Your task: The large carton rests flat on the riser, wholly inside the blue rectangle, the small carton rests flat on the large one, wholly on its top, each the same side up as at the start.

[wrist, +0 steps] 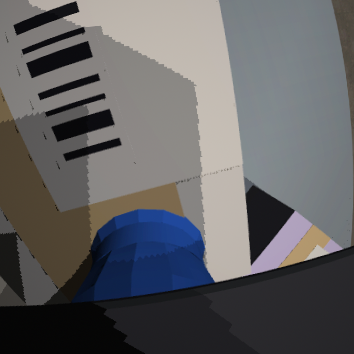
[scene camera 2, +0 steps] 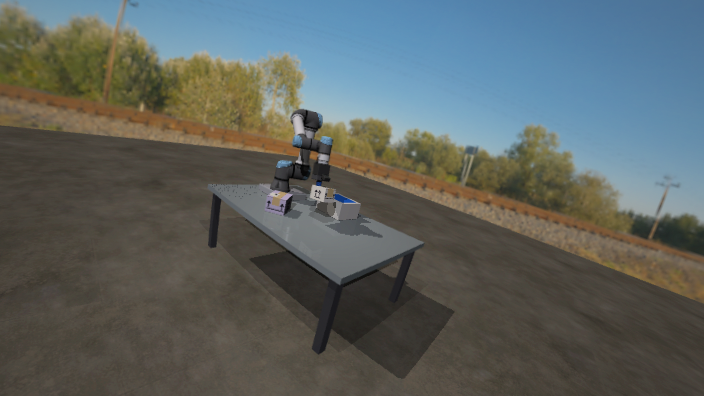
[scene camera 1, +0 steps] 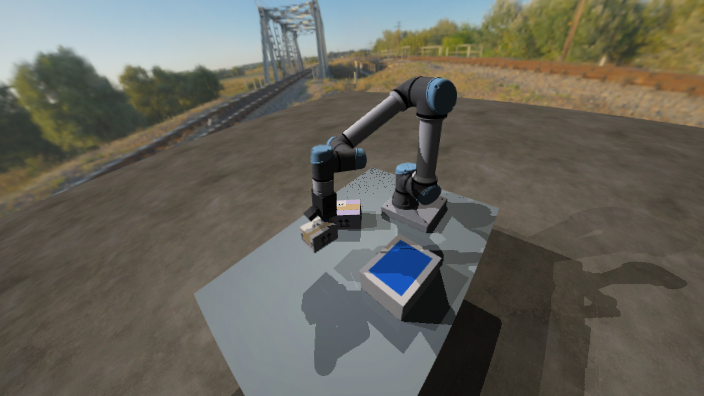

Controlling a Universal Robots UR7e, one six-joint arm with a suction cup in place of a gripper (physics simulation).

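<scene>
My suction cup (scene camera 1: pixel 321 221) (scene camera 2: pixel 318 183) (wrist: pixel 147 225) is pressed on the top of the white carton (scene camera 1: pixel 313 230) (scene camera 2: pixel 322 193) (wrist: pixel 158 105), which has a barcode label and brown tape. It holds the carton a little above the table (scene camera 1: pixel 258 298) (scene camera 2: pixel 343 251). The lilac carton (scene camera 1: pixel 348 207) (scene camera 2: pixel 278 201) (wrist: pixel 284 242) stands on the table close beside it, towards the arm's base. The grey riser (scene camera 1: pixel 382 294) (scene camera 2: pixel 347 210) with the blue rectangle (scene camera 1: pixel 401 266) (scene camera 2: pixel 342 198) on top stands to the right of both cartons, with nothing on it.
The arm's base plate (scene camera 1: pixel 414 213) sits on the table behind the riser. The table's edges are near the riser on the right side.
</scene>
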